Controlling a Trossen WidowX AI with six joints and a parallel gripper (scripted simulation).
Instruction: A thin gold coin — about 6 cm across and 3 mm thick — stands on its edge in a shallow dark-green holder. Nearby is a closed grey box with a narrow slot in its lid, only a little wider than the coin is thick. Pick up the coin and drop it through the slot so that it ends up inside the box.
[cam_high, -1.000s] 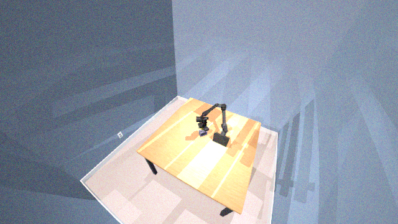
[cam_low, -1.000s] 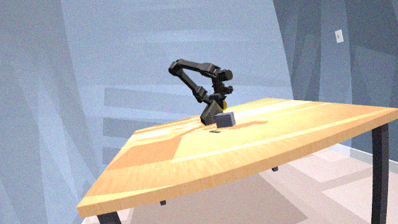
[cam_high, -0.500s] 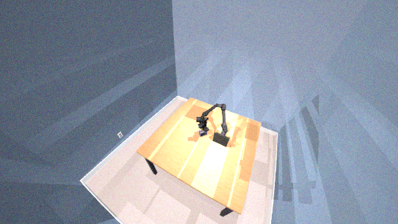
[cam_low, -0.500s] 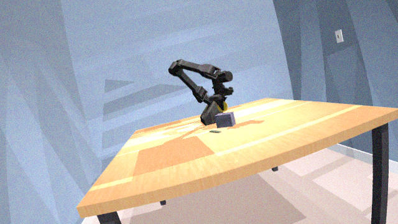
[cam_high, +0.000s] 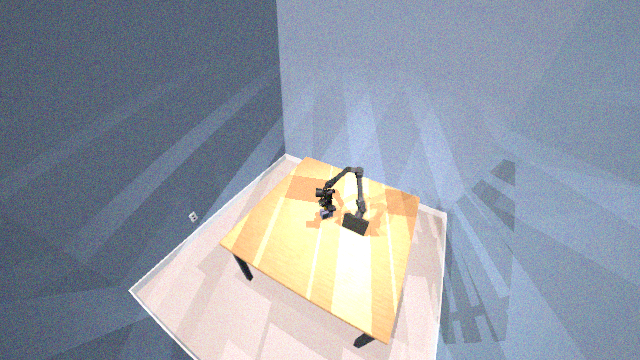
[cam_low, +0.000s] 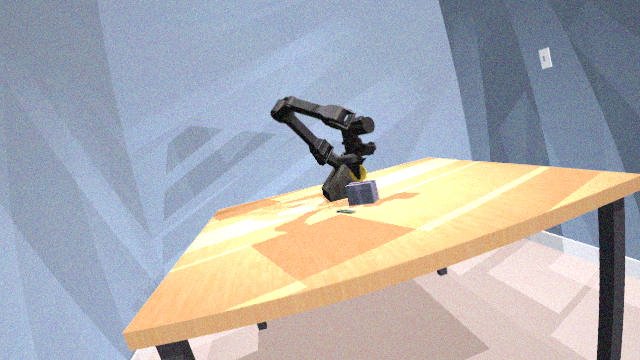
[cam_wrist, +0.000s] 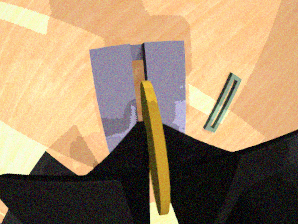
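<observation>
Now: the gold coin 2 cm above my gripper tip.
</observation>
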